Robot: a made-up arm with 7 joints. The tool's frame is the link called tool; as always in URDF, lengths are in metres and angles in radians.
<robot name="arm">
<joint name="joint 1" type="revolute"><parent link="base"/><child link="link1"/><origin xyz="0.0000 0.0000 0.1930"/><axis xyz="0 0 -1"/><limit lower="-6.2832" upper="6.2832" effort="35" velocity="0.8"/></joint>
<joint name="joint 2" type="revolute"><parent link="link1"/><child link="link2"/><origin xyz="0.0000 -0.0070 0.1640"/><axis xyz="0 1 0"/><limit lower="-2.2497" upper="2.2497" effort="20" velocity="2.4"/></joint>
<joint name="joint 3" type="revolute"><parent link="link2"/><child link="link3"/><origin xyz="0.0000 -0.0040 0.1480"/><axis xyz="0 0 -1"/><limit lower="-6.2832" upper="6.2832" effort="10" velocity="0.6"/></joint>
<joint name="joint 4" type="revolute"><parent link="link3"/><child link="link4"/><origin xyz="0.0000 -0.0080 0.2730"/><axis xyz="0 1 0"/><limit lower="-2.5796" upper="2.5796" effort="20" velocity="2.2"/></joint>
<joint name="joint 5" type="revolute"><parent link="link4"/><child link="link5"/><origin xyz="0.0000 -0.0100 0.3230"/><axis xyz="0 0 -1"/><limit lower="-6.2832" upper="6.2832" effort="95" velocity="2.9"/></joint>
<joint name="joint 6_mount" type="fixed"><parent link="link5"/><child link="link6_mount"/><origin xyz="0.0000 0.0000 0.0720"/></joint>
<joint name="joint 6" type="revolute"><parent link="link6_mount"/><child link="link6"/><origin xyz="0.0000 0.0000 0.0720"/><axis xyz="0 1 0"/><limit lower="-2.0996" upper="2.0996" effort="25" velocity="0.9"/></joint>
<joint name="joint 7" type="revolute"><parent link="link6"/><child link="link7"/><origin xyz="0.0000 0.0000 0.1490"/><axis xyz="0 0 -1"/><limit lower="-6.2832" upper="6.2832" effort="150" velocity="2.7"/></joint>
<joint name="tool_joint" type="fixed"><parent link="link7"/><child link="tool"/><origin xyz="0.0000 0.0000 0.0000" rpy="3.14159 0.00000 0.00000"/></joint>
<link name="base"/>
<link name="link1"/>
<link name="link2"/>
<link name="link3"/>
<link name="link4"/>
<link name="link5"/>
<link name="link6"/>
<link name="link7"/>
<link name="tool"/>
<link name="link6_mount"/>
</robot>
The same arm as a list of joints. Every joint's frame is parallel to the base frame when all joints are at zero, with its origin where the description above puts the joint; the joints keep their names.
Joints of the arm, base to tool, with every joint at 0 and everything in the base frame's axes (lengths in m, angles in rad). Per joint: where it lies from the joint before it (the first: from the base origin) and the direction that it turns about. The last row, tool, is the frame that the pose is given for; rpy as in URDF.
joint 1: xyz 0.0000 0.0000 0.1930 axis 0 0 -1
joint 2: xyz 0.0000 -0.0070 0.1640 axis 0 1 0
joint 3: xyz 0.0000 -0.0040 0.1480 axis 0 0 -1
joint 4: xyz 0.0000 -0.0080 0.2730 axis 0 1 0
joint 5: xyz 0.0000 -0.0100 0.3230 axis 0 0 -1
joint 6: xyz 0.0000 0.0000 0.1440 axis 0 1 0
joint 7: xyz 0.0000 0.0000 0.1490 axis 0 0 -1
tool: xyz 0.0000 0.0000 0.0000 rpy 3.1416 0.0000 0.0000
Joint limits (rad, base to tool): -6.2832..6.2832 -2.2497..2.2497 -6.2832..6.2832 -2.5796..2.5796 -6.2832..6.2832 -2.0996..2.0996 -6.2832..6.2832

